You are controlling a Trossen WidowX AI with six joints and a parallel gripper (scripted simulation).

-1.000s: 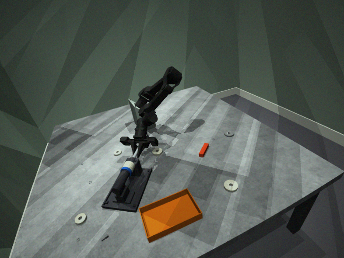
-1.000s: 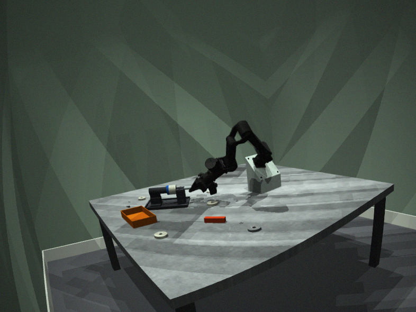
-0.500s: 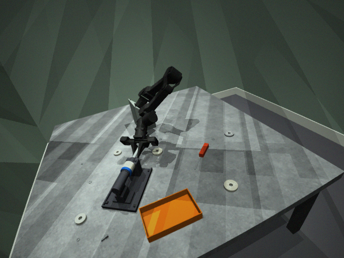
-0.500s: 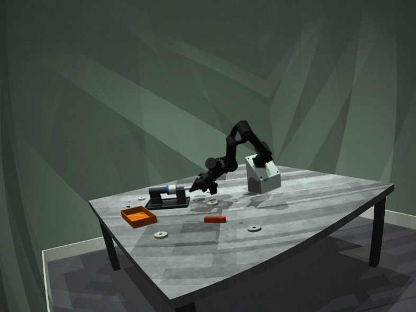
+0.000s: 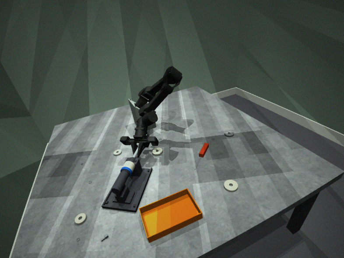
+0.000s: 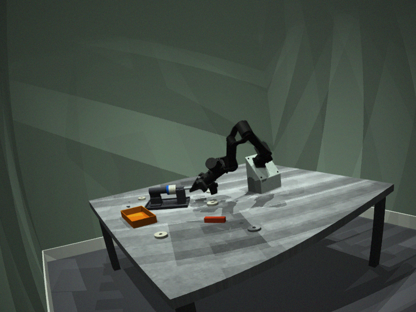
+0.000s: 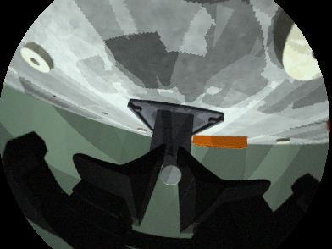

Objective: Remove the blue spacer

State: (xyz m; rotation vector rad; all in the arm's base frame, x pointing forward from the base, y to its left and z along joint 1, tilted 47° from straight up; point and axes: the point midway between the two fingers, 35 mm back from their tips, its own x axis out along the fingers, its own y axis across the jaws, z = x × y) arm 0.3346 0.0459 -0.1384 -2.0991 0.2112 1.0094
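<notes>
Right now the grey shaft is 4 cm ahead of my gripper tip, 2 cm to the right of it and 2 cm above it. From my gripper tip the other things lie so: orange tray (31 cm ahead, 8 cm to the left, 5 cm below); then blue spacer (10 cm ahead, 5 cm to the right, 2 cm above).
</notes>
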